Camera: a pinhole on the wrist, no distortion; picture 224 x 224 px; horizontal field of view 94.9 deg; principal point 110.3 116.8 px. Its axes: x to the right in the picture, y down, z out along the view. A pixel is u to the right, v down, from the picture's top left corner.
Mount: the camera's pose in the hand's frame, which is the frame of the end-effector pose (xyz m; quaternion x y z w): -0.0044 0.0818 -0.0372 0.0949 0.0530 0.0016 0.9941
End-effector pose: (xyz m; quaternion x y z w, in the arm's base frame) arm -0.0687 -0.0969 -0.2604 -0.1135 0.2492 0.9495 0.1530
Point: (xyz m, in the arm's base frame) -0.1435 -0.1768 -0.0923
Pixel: 104 204
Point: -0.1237 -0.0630 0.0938
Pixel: 87 157
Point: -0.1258 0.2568 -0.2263
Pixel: 141 27
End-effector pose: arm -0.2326 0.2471 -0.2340 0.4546 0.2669 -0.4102 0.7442
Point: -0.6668 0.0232 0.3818
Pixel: outside the picture
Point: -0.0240 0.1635 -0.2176
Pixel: 212 208
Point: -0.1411 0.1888 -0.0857
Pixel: 69 174
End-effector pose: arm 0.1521 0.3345 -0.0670 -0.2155 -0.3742 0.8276 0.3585
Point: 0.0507 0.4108 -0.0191
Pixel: 201 44
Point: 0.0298 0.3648 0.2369
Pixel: 124 52
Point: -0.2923 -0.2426 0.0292
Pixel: 71 194
